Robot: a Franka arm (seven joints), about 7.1 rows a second.
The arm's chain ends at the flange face. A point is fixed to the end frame.
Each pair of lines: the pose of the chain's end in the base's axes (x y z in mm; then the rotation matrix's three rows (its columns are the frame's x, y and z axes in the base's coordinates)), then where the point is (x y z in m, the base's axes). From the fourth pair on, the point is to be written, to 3 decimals.
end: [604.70 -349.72 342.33], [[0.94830 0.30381 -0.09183], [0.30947 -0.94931 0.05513], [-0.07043 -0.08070 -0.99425]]
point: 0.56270 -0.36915 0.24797
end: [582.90 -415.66 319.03], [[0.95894 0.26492 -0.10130], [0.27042 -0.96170 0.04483], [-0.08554 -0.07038 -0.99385]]
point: 0.53905 -0.43472 0.22544
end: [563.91 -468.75 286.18], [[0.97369 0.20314 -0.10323], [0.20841 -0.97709 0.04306], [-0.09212 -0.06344 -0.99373]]
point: 0.51847 -0.48576 0.19295
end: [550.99 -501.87 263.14], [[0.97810 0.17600 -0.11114], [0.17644 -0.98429 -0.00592], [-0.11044 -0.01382 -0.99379]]
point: 0.504 -0.522 0.171
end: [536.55 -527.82 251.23], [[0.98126 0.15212 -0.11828], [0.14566 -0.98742 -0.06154], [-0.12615 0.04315 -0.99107]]
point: 0.489 -0.553 0.161
